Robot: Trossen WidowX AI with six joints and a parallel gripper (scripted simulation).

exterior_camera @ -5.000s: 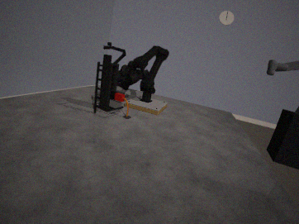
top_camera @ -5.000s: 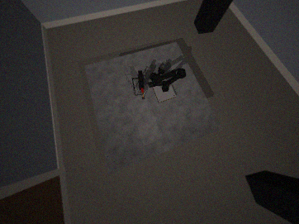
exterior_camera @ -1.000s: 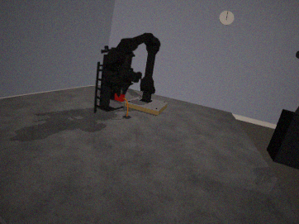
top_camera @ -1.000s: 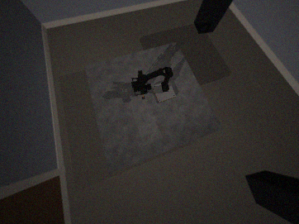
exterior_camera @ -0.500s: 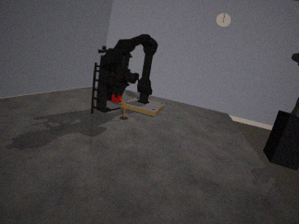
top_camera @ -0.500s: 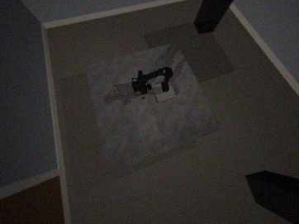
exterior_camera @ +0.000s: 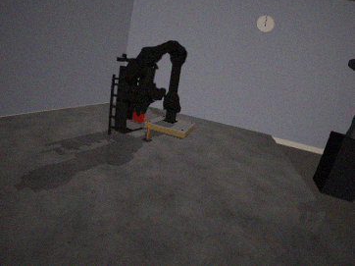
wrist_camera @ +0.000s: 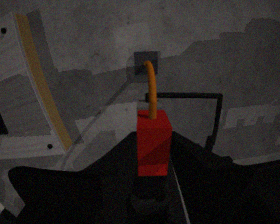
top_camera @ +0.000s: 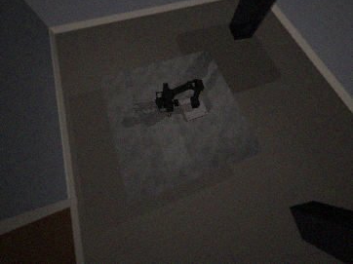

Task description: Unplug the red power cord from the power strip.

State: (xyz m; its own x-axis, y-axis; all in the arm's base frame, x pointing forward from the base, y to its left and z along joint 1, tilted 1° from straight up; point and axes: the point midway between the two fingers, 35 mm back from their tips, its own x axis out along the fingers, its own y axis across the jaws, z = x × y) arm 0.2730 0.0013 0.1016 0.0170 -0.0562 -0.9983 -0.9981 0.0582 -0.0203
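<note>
Right now the red plug is 30 mm to the right of my gripper tip.
</note>
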